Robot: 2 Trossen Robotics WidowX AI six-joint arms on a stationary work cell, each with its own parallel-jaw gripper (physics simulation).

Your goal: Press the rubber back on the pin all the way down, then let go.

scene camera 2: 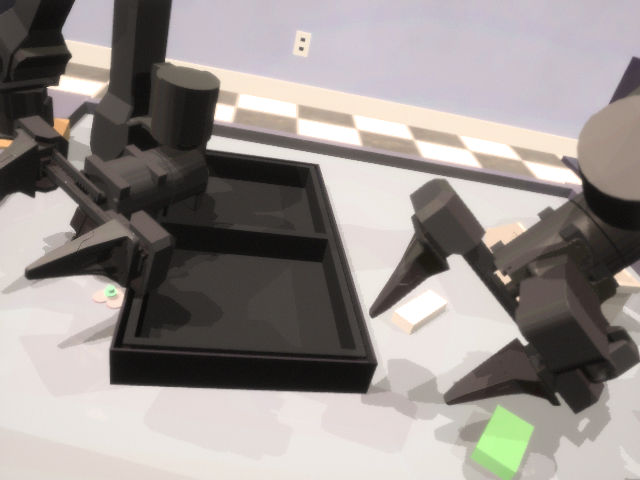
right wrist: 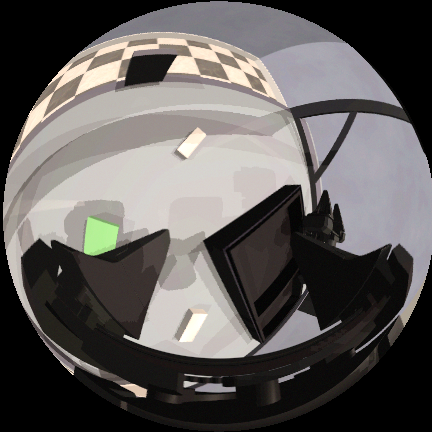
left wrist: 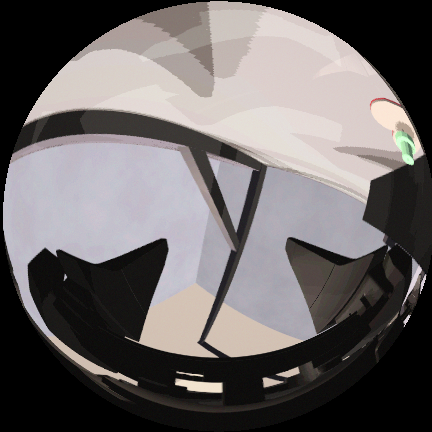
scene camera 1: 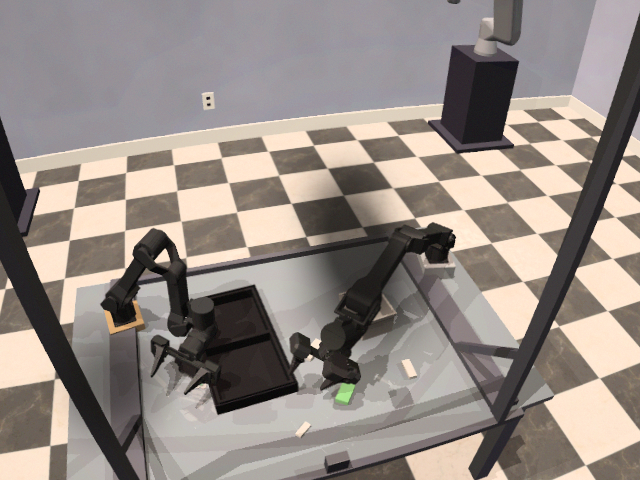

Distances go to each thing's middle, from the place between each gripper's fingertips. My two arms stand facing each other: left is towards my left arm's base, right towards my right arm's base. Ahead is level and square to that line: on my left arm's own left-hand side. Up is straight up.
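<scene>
My right gripper: 140 mm to the right of the black two-compartment tray (scene camera 2: 259, 295), 200 mm short of it, 50 mm above it. Tan box (scene camera 1: 383, 322): 240 mm to the right of my right hand, 230 mm ahead of it, 40 mm below it.
Black two-compartment tray: 190 mm to the right of my left hand, 150 mm ahead of it, 70 mm below it. Tan box: 560 mm to the right of my left hand, 170 mm ahead of it, 50 mm below it.
</scene>
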